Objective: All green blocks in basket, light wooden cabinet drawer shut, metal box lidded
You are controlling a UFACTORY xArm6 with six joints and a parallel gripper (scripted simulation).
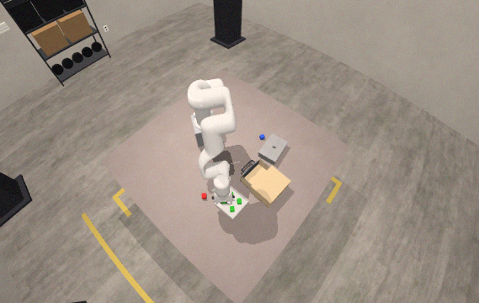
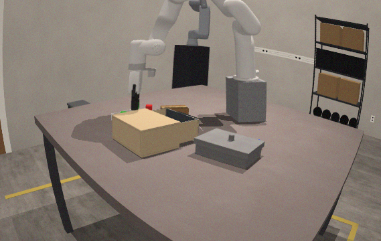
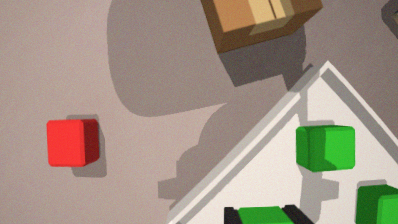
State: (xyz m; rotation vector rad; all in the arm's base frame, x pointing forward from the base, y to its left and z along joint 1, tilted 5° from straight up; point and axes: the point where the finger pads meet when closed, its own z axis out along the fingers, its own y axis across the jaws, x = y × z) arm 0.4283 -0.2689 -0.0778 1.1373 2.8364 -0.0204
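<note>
My hand is 3 cm short of the white basket, 3 cm to the right of it and 5 cm above it. The rest, counted from my hand: metal box: 1 cm behind, 49 cm to the left, 3 cm below; then light wooden cabinet: 9 cm ahead, 26 cm to the left, 2 cm below; then grey metal lid: 1 cm behind, 49 cm to the left, 1 cm below.
</note>
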